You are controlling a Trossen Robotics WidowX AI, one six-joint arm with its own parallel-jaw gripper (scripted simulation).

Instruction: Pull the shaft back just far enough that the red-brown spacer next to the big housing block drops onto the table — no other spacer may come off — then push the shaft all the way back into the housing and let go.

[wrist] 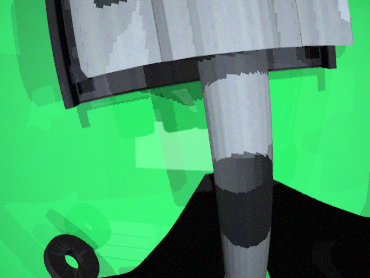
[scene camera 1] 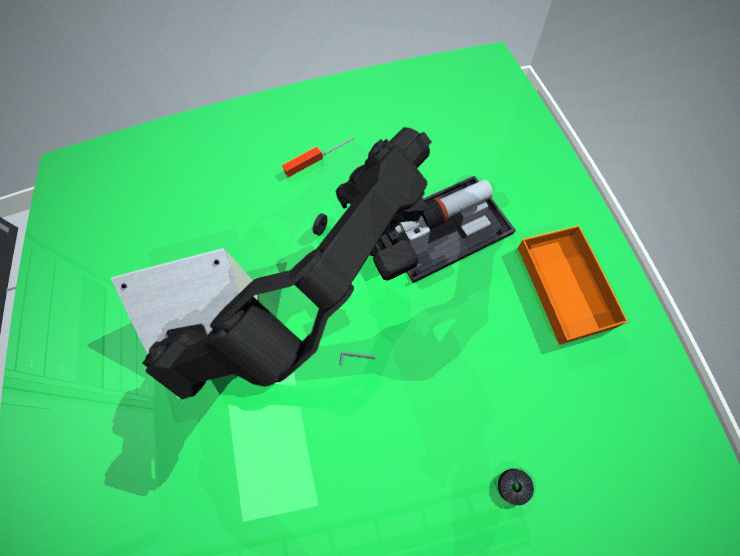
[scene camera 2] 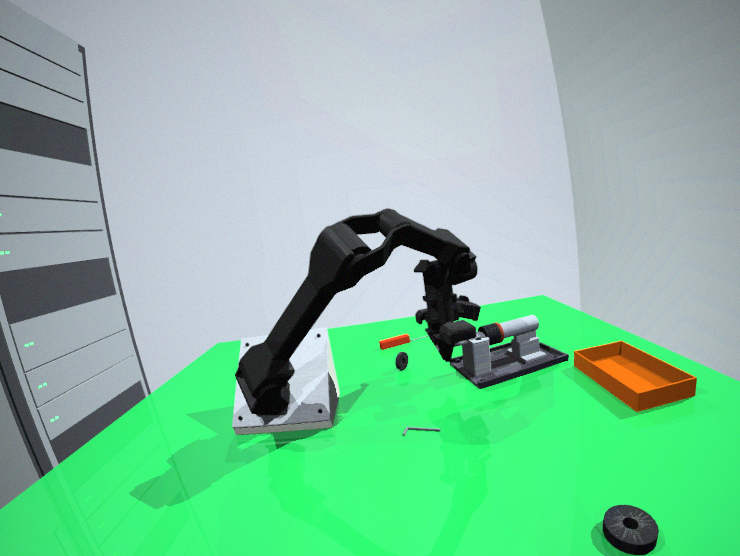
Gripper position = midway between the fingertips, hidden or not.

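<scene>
The gripper (scene camera 2: 446,360) appears in the wrist view as well, where the gripper (wrist: 227,180) is visible, and scene camera 1 shows the gripper (scene camera 1: 377,248) too. A grey shaft (wrist: 235,86) is visible. There is also a grey block (scene camera 1: 474,222), and the wrist view shows the block (wrist: 96,56), as scene camera 2 shows the block (scene camera 2: 483,366). An orange tray (scene camera 1: 577,298) is part of the scene, and scene camera 2 shows the tray (scene camera 2: 642,381) too.
</scene>
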